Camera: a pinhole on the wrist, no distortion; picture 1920 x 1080 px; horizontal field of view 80.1 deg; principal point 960.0 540.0 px. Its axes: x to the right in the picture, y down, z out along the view. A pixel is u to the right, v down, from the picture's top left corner.
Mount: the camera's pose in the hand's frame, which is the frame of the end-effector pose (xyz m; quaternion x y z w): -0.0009 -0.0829 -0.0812 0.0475 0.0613 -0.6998 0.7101
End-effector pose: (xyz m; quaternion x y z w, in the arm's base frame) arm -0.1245 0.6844 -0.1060 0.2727 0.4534 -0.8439 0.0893
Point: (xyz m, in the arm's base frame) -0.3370 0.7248 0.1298
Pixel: 1645.2 747.2
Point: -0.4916 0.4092 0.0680
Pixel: 855.8 925.7
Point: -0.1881 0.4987 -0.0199
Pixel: 351.8 480.8
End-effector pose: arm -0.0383 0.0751 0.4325 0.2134 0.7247 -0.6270 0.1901
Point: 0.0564 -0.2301 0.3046
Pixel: 138.6 431.9
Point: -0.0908 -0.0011 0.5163
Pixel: 975.8 468.7
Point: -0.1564 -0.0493 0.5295
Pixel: 1232.7 731.1
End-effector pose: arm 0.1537 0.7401 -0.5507 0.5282 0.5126 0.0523 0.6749
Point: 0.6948 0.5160 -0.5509
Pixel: 317.7 752.1
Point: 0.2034 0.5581 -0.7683
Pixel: 1372.1 723.7
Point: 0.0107 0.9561 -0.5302
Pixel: behind the camera
